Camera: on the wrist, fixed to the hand. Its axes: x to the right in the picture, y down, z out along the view.
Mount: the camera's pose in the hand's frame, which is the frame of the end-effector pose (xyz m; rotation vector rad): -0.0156 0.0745 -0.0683 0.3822 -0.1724 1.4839
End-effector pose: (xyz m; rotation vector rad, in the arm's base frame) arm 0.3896 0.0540 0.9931 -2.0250 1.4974 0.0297
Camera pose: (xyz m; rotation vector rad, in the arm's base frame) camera 0.2964 0.0217 1.0202 -0.2940 2.2818 0.4462
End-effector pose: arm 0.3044 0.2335 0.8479 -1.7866 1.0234 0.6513
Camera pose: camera 0.2319 0.1616 0.8537 -0.3705 2.0995 1.2932
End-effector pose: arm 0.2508 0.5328 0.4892 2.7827 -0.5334 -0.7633
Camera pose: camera 0.2528 0.4779 0.5754 1.6631 -2.4511 -0.4766
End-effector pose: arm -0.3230 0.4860 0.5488 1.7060 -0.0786 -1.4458
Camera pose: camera -0.2371 0.4871 0.6043 1.1697 -1.4410 -0.4016
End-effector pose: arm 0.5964 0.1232 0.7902 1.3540 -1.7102 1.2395
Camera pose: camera 0.5241 0.1948 0.7798 -0.0653 2.0673 -1.6976
